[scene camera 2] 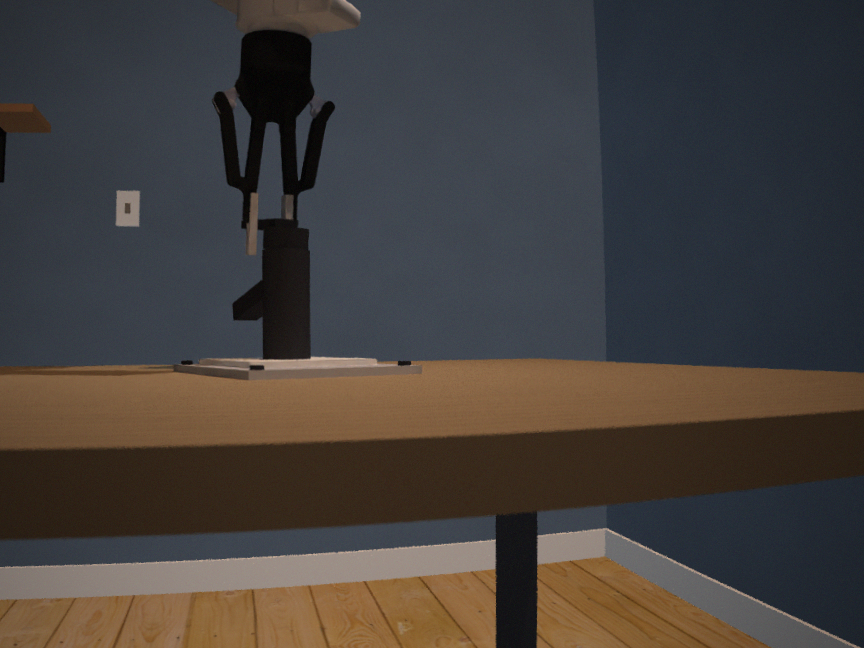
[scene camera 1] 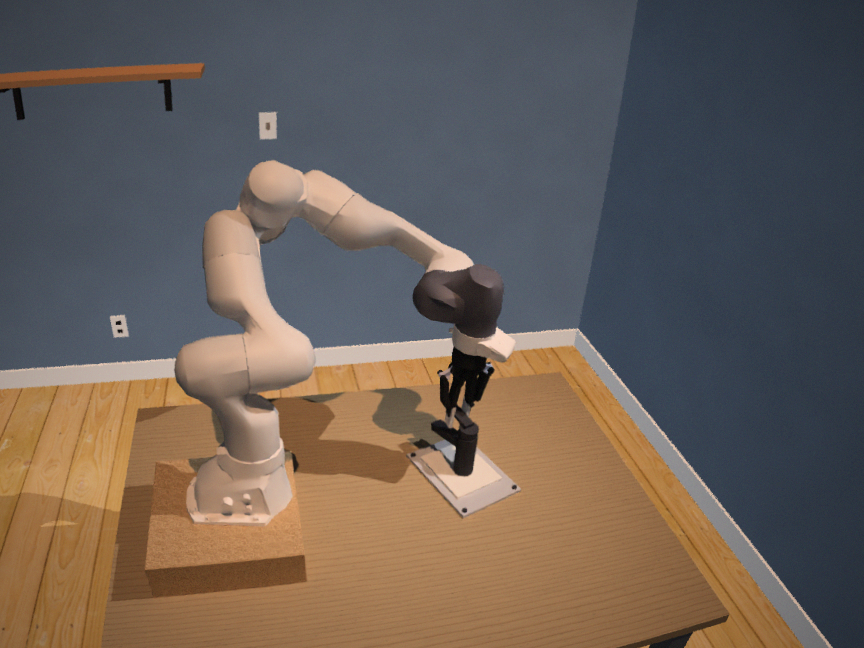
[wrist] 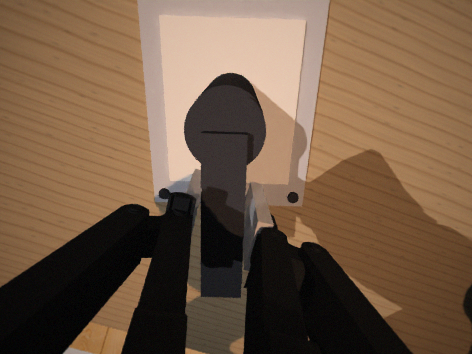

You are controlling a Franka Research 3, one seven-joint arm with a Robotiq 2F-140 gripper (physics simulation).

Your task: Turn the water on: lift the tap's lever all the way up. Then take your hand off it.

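The black tap stands upright on a pale base plate. Its spout sticks out below the lever. The flat black lever reaches out from the tap's top and looks about level in the second scene view. My gripper points down and is shut on the lever, one pale finger pad on each side. The lever's free end shows past the pads in the wrist view.
The plate lies on the wooden table, with dark bolts at its corners. The arm's base stands on a brown block at the table's left. A shelf and a switch are on the back wall.
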